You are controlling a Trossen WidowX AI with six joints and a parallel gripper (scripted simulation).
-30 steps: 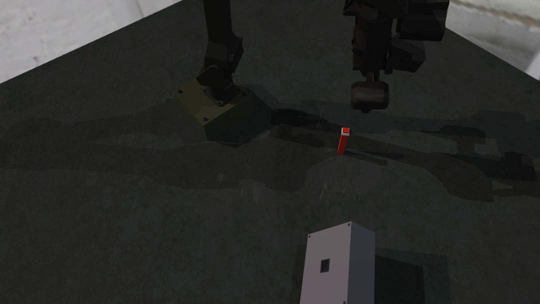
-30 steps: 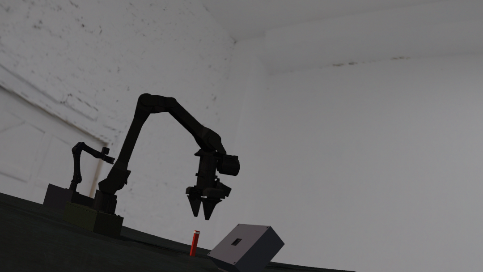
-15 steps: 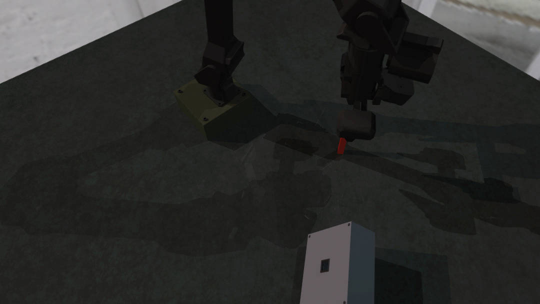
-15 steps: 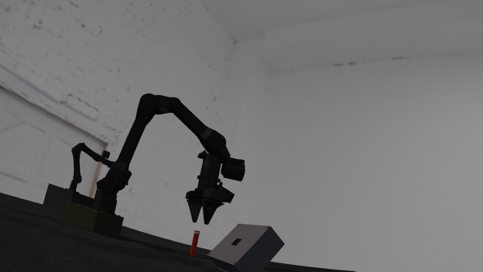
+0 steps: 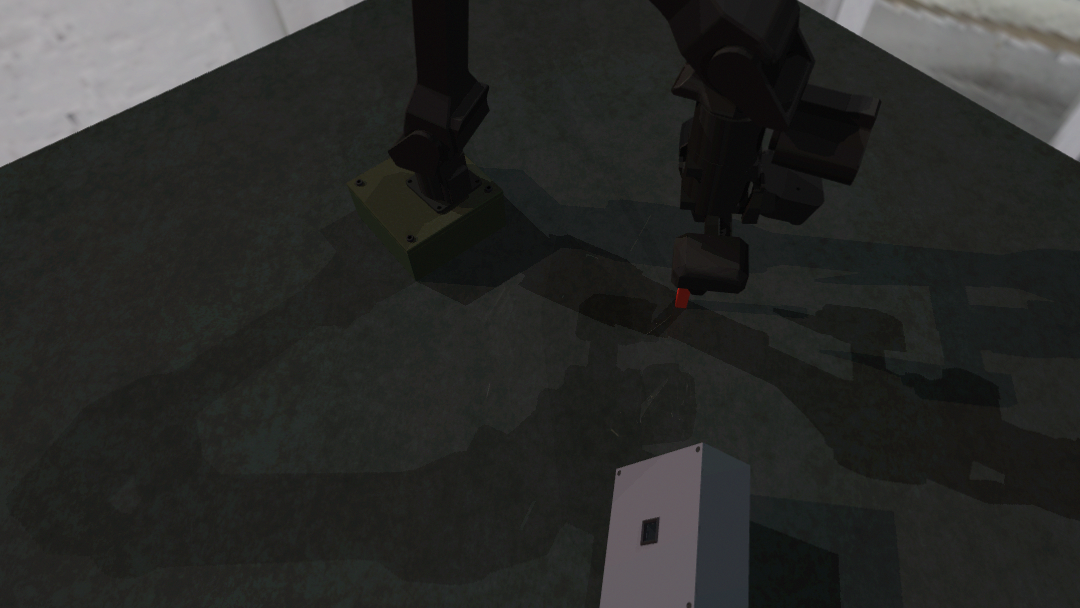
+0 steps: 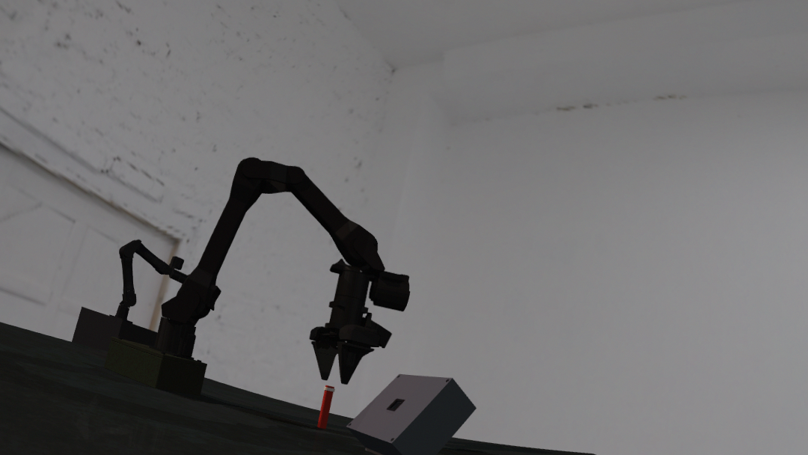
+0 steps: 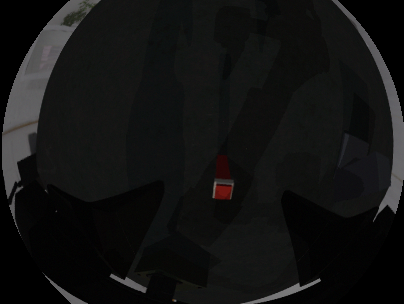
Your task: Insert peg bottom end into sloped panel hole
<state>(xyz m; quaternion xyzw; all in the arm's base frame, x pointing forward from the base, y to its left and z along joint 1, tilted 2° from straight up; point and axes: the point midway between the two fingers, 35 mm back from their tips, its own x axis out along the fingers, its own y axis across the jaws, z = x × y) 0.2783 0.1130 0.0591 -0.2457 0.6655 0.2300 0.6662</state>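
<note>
The red peg is 30 mm below my gripper tip. Also, from my gripper tip: sloped panel (220 mm to the right, 170 mm ahead, 30 mm below).
</note>
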